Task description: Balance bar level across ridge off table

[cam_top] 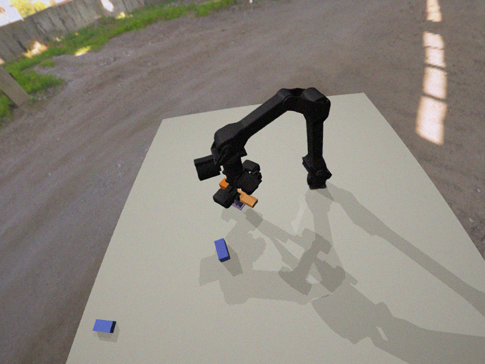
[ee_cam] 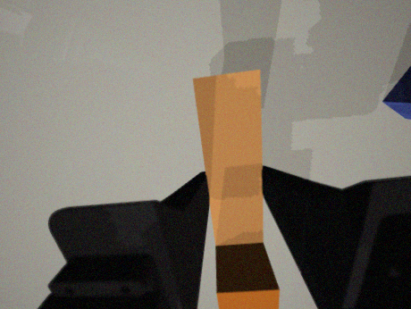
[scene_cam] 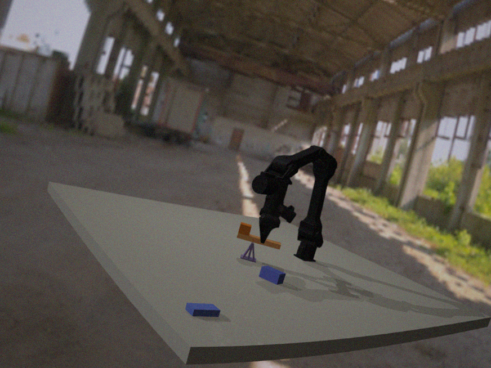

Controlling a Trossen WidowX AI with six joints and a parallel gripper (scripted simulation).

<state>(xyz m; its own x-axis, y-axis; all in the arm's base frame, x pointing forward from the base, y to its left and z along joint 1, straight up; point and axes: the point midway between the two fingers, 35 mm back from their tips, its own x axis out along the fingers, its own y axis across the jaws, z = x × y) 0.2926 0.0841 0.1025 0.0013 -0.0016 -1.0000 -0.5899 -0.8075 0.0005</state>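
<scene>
The orange bar lies 30 mm ahead of my gripper tip, 20 mm to the right of it and 10 mm above it. From my gripper tip the other things lie so: blue block: 180 mm to the left, 70 mm ahead, 50 mm below.
</scene>
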